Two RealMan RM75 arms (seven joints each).
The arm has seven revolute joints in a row. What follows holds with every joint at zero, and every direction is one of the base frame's.
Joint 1 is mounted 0.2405 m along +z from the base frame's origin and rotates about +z.
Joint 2 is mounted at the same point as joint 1 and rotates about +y.
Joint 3 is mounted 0.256 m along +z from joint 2 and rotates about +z.
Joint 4 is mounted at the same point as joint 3 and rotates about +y.
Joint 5 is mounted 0.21 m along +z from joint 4 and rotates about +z.
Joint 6 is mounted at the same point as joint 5 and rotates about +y.
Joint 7 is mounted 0.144 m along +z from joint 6 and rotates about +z.
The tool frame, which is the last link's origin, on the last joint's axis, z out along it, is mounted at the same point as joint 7; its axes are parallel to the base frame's.
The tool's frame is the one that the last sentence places.
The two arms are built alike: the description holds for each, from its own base.
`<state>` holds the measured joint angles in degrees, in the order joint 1, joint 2, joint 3, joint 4, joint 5, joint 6, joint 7, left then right.
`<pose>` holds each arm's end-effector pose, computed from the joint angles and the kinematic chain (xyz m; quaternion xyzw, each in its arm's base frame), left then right.
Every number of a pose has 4 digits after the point. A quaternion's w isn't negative.
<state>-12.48 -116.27 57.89 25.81 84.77 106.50 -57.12 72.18 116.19 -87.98 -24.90 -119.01 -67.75 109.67</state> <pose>-0.2905 0.2128 -0.0017 -0.8851 -0.1581 -0.4248 0.1059 0.0741 0.4161 -0.0932 -0.9914 0.0377 -0.1222 0.0270</pose>
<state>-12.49 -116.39 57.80 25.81 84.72 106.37 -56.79 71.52 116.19 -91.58 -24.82 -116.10 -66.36 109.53</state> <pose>-0.2902 0.2132 -0.0022 -0.8849 -0.1561 -0.4251 0.1085 0.0786 0.4131 -0.0982 -0.9914 0.0359 -0.1232 0.0257</pose>
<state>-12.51 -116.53 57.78 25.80 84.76 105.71 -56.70 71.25 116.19 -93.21 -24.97 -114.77 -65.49 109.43</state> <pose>-0.2906 0.2143 -0.0037 -0.8855 -0.1581 -0.4224 0.1120 0.0794 0.4123 -0.1004 -0.9916 0.0331 -0.1222 0.0273</pose>
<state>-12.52 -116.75 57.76 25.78 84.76 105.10 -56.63 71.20 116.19 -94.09 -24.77 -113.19 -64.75 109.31</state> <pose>-0.2907 0.2151 -0.0055 -0.8855 -0.1602 -0.4207 0.1152 0.0785 0.4120 -0.1022 -0.9923 0.0354 -0.1156 0.0283</pose>
